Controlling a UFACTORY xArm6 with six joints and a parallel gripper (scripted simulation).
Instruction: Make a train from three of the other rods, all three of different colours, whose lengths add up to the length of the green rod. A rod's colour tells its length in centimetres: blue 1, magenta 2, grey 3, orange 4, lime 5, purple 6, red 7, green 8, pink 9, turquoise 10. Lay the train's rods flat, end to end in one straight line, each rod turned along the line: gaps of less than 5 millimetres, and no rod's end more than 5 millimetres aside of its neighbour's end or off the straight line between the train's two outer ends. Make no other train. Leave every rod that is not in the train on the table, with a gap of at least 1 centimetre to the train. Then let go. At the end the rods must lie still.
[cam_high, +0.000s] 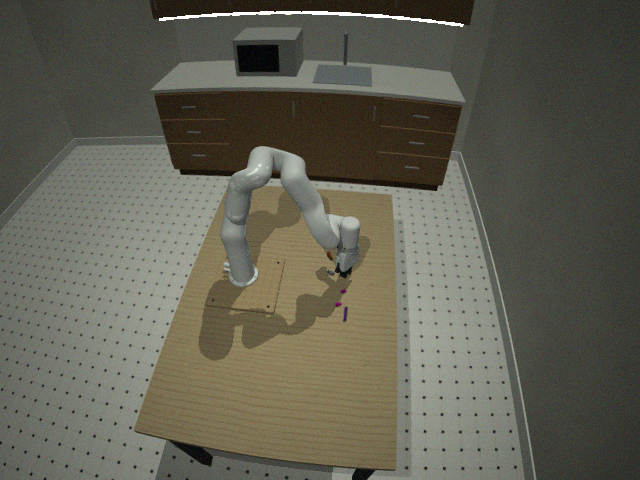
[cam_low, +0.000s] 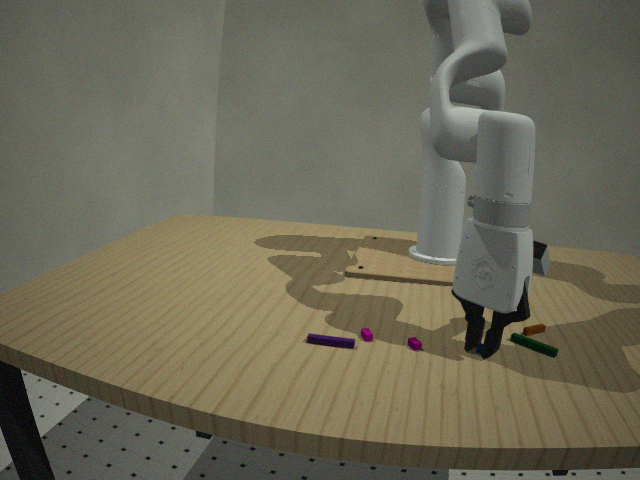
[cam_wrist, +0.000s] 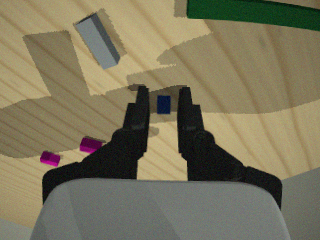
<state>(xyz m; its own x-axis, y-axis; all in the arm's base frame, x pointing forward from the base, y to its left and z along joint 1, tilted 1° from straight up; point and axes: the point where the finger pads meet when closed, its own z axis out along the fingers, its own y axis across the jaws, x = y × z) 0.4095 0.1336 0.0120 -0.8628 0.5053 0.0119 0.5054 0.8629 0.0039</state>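
My gripper is now 2 cm above the blue rod. The rest, counted from my hand: grey rod 6 cm behind, 2 cm below, 1 cm to the right; green rod 8 cm to the left, 3 cm behind, 2 cm below; orange rod 9 cm behind, 8 cm to the left, 2 cm below.
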